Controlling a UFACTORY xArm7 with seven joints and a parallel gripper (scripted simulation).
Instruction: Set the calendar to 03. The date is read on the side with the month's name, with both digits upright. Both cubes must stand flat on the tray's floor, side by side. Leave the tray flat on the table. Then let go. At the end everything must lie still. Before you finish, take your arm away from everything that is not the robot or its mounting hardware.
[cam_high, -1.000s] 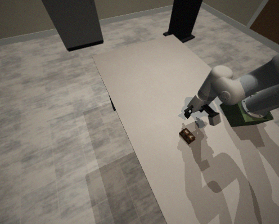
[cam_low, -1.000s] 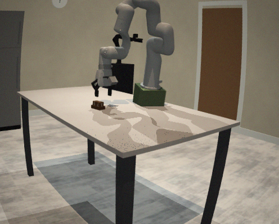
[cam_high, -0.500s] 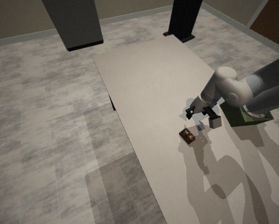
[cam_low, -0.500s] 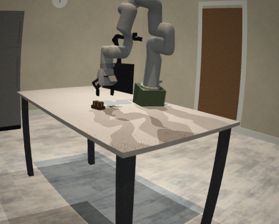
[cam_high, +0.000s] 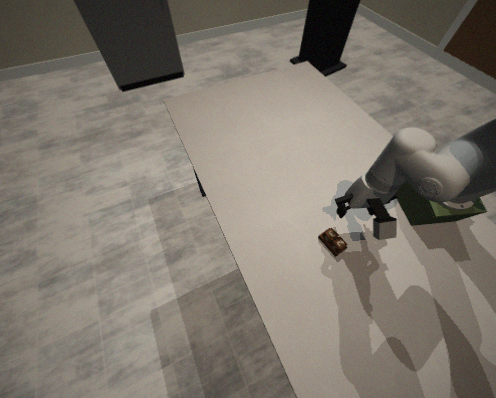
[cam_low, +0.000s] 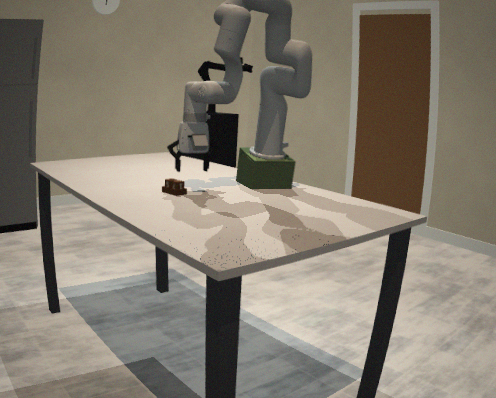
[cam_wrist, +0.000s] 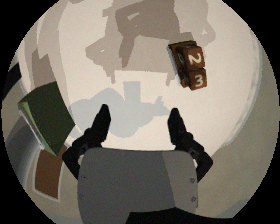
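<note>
My gripper is now 9 cm short of the brown calendar tray, 3 cm to the right of it and 6 cm above it.
</note>
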